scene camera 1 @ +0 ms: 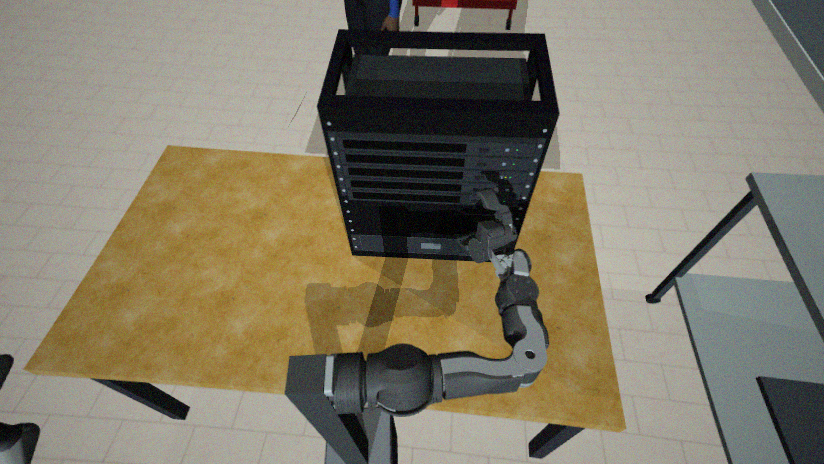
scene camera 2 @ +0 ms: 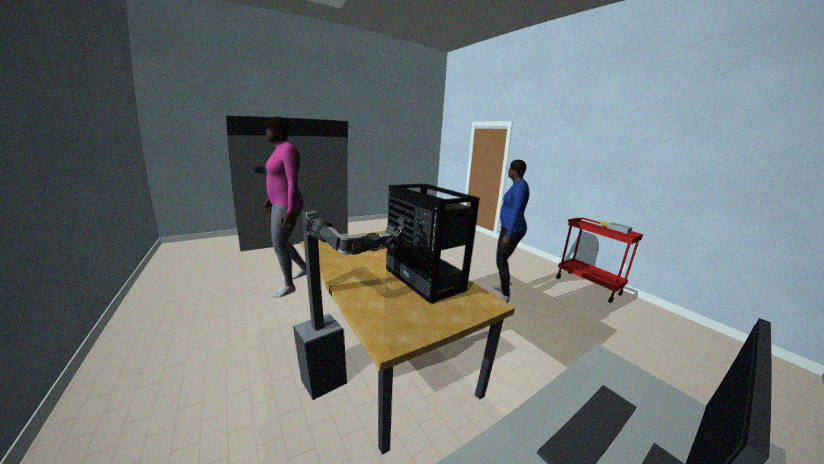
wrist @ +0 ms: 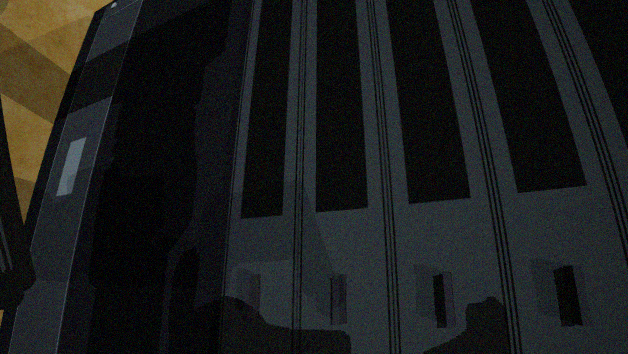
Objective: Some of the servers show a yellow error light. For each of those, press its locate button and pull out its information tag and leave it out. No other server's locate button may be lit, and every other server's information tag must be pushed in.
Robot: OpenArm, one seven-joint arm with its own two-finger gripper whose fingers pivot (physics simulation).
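The black server rack (scene camera 1: pixel 438 117) (scene camera 2: pixel 473 230) stands on the table (scene camera 1: pixel 201 230) (scene camera 2: pixel 426 328). Several servers are stacked in it. The top server (scene camera 1: pixel 478 141) and the one below it (scene camera 1: pixel 478 156) each show a green light and a pale round button. The third server (scene camera 1: pixel 357 172) shows small yellow lights (scene camera 1: pixel 507 177). The arm partly hides the lower servers' right ends. In the wrist view, small slots (wrist: pixel 338 300) (wrist: pixel 442 300) show on the fronts; whether tags are out is too dark to tell. My gripper (scene camera 1: pixel 475 216) (scene camera 2: pixel 397 231) is open and empty, before the rack's lower right front.
A low unit with a pale label (scene camera 1: pixel 430 246) (wrist: pixel 71 167) sits at the rack's bottom. A grey desk (scene camera 1: pixel 749 322) (scene camera 2: pixel 507 426) stands to the right. A person in blue (scene camera 2: pixel 514 201) and a red cart (scene camera 2: pixel 593 276) are behind the rack; a person in pink (scene camera 2: pixel 283 178) stands beyond the table.
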